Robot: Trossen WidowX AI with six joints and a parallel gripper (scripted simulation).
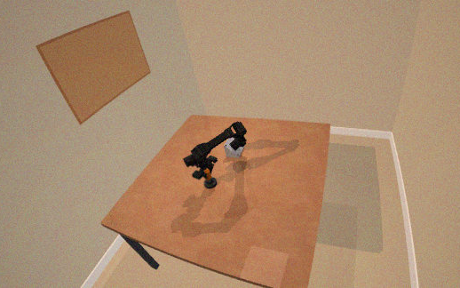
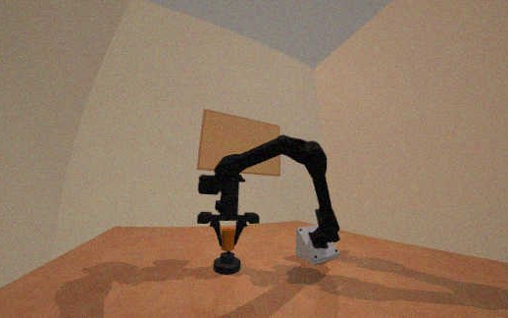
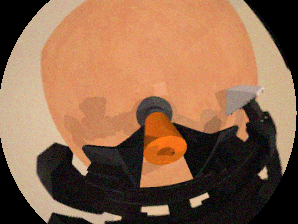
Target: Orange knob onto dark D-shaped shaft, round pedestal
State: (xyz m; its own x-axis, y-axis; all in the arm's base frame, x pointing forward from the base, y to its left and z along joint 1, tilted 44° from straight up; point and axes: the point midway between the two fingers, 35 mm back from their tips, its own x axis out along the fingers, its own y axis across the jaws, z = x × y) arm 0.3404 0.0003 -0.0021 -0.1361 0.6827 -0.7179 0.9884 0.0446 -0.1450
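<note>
My gripper tip is now 2 cm below the orange knob. Also, from my gripper tip: round dark pedestal 4 cm below.
</note>
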